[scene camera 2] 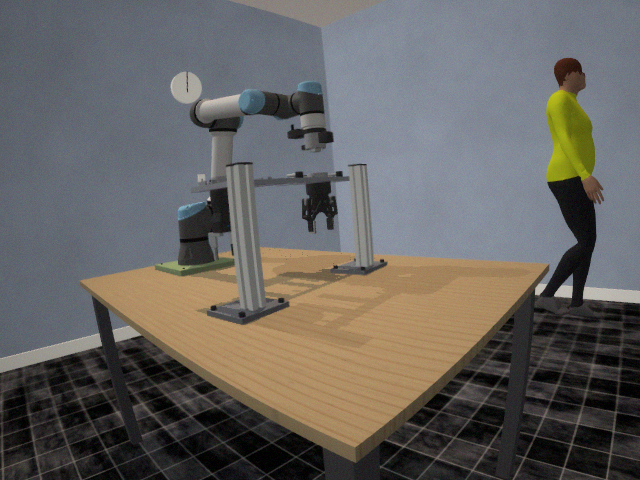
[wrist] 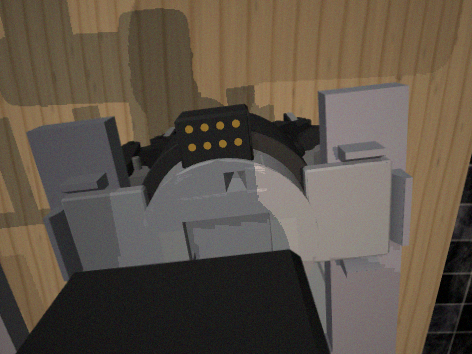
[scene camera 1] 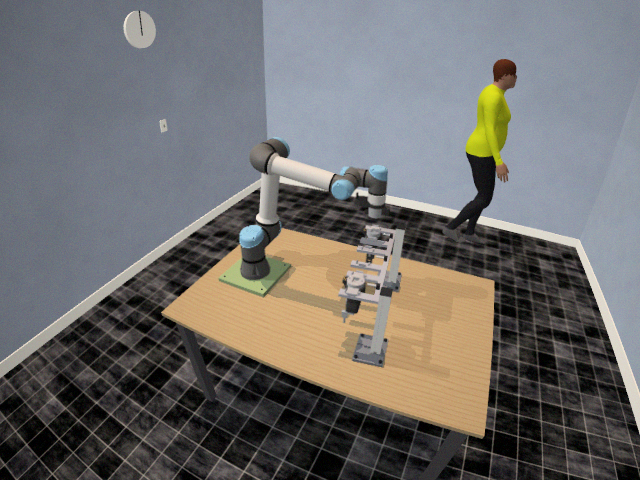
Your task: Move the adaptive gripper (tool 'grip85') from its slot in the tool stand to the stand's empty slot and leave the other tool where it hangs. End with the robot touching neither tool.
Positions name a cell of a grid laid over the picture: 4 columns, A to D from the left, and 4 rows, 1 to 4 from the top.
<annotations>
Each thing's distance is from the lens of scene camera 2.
parallel gripper (scene camera 2: B2): 89 cm
adaptive gripper (scene camera 2: B2): 116 cm
The marked spots on the parallel gripper and the adaptive gripper are 38 cm apart.
</annotations>
